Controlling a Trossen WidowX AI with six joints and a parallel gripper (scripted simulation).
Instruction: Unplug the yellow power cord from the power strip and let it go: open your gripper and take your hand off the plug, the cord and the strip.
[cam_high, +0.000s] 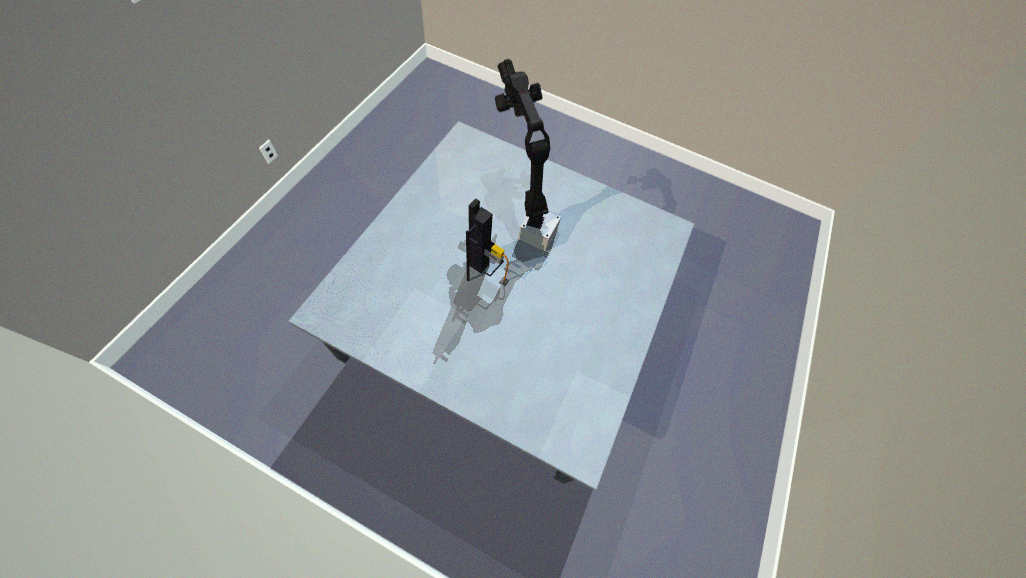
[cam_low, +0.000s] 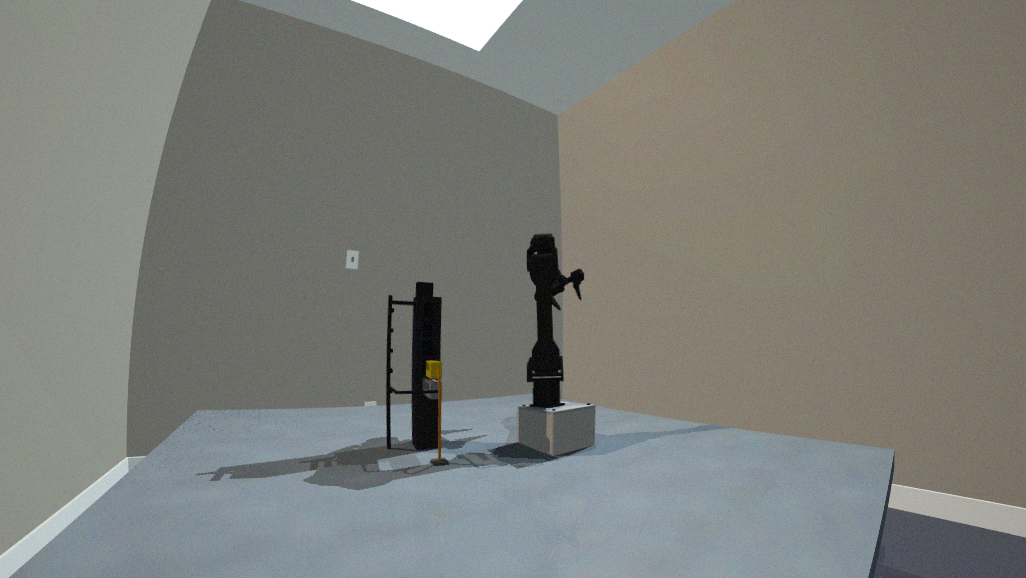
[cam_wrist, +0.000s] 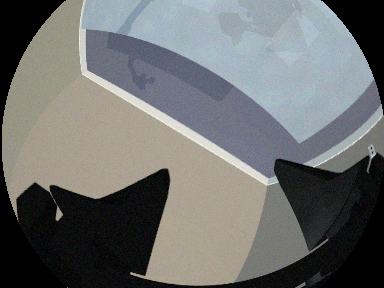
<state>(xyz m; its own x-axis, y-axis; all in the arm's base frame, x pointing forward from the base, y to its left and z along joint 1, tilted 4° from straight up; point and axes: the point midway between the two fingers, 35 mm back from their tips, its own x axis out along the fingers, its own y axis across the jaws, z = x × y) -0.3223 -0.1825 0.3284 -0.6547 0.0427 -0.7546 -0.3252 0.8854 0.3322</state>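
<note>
The yellow plug lies 610 mm ahead of my gripper tip, 100 mm to the left of it and 180 mm below it.
</note>
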